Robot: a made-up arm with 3 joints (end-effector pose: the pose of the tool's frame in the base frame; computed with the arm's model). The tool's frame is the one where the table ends. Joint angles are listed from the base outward.
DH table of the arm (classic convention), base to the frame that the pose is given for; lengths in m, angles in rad. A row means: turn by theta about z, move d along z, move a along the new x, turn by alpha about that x. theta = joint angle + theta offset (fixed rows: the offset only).
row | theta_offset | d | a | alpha
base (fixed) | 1.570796 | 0.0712 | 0 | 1.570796
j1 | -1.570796 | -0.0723 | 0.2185 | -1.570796
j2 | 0 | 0.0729 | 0.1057 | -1.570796
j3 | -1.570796 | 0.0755 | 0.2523 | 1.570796
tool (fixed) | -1.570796 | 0.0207 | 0 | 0
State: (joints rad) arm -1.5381 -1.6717 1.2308
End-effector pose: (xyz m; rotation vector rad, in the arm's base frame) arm 0.2702 -0.2538 -0.1137 -1.9209 -2.1371 0.3310
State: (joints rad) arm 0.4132 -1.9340 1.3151
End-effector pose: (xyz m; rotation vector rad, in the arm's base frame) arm 0.2766 0.2105 -0.0185 -0.5956 -1.2864 -1.5069
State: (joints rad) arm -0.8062 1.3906 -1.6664
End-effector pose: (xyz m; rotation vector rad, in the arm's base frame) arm 0.0553 -0.0660 -0.0312 0.7138 0.4689 -1.3490
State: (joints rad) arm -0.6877 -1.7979 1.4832
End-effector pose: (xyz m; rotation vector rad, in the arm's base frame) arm 0.2908 -0.0453 -0.1661 -1.4685 -1.9246 -0.8086
